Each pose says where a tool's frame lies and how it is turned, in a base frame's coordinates. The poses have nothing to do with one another.
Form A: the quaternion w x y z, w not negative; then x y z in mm.
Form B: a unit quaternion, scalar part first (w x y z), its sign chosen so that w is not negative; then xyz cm. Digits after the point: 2 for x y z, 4 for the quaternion.
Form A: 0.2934 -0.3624 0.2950 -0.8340 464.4 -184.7 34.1
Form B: 0.2934 -0.3624 0.2950 -0.8340 46.44 -18.47 3.41
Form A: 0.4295 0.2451 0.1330 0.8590 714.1 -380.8 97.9
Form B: 0.4295 0.2451 0.1330 0.8590 71.41 -38.08 9.79
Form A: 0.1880 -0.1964 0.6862 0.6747 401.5 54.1 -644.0
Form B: 0.1880 -0.1964 0.6862 0.6747 40.15 5.41 -64.40
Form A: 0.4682 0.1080 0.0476 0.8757 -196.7 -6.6 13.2
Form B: 0.4682 0.1080 0.0476 0.8757 -19.67 -0.66 1.32
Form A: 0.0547 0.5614 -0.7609 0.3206 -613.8 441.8 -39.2
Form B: 0.0547 0.5614 -0.7609 0.3206 -61.38 44.18 -3.92
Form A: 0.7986 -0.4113 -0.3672 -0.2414 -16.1 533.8 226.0
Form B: 0.7986 -0.4113 -0.3672 -0.2414 -1.61 53.38 22.60
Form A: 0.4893 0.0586 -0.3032 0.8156 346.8 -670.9 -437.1
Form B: 0.4893 0.0586 -0.3032 0.8156 34.68 -67.09 -43.71
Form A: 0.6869 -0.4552 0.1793 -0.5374 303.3 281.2 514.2
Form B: 0.6869 -0.4552 0.1793 -0.5374 30.33 28.12 51.42
